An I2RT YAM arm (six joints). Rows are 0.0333 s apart.
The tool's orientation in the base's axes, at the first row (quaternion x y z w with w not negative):
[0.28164 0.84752 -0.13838 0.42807]
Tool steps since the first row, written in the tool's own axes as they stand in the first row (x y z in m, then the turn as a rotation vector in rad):
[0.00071 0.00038 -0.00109 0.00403 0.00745 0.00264]
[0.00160 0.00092 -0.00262 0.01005 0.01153 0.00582]
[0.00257 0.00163 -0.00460 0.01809 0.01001 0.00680]
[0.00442 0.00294 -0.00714 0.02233 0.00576 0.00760]
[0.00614 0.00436 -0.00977 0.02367 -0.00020 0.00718]
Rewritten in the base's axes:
[-0.00082 0.00108 0.00008 0.00424 0.00617 -0.00476]
[-0.00191 0.00256 0.00028 0.00587 0.01010 -0.01146]
[-0.00323 0.00442 0.00068 0.00178 0.01130 -0.01852]
[-0.00497 0.00734 0.00072 -0.00225 0.00903 -0.02243]
[-0.00665 0.01035 0.00091 -0.00671 0.00492 -0.02329]

